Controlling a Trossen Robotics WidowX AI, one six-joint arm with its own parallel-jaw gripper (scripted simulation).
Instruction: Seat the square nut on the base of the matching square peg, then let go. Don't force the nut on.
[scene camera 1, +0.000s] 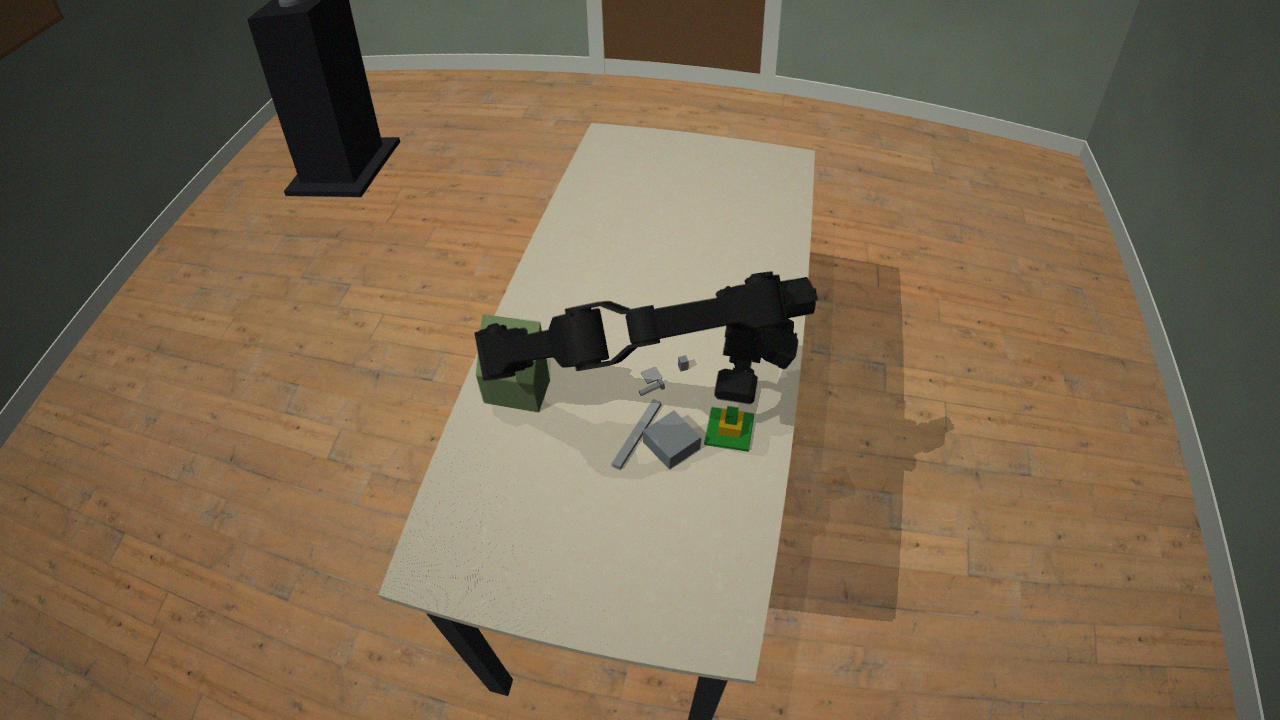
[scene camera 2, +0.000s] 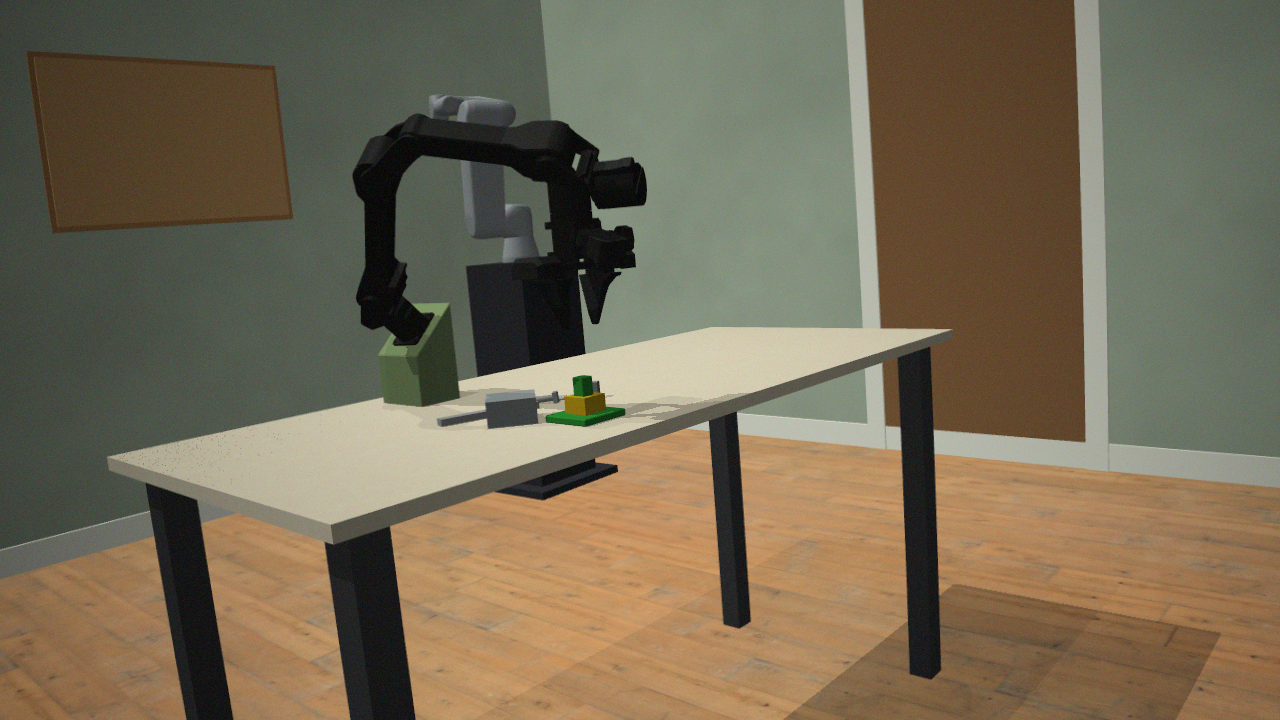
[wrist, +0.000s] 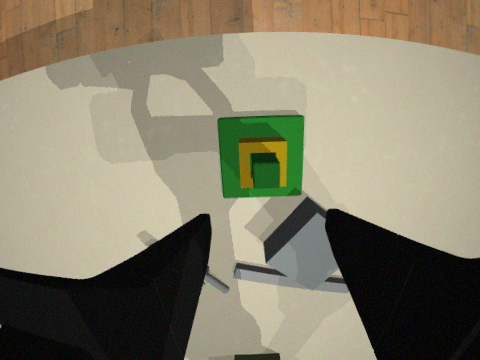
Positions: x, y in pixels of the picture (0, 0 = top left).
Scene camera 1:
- my gripper: 737, 384
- grey block: 671, 439
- grey bar: 645, 420
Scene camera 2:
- my gripper: 581, 326
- grey block: 506, 409
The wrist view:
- my gripper: 268, 221
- grey block: 299, 248
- grey bar: 246, 272
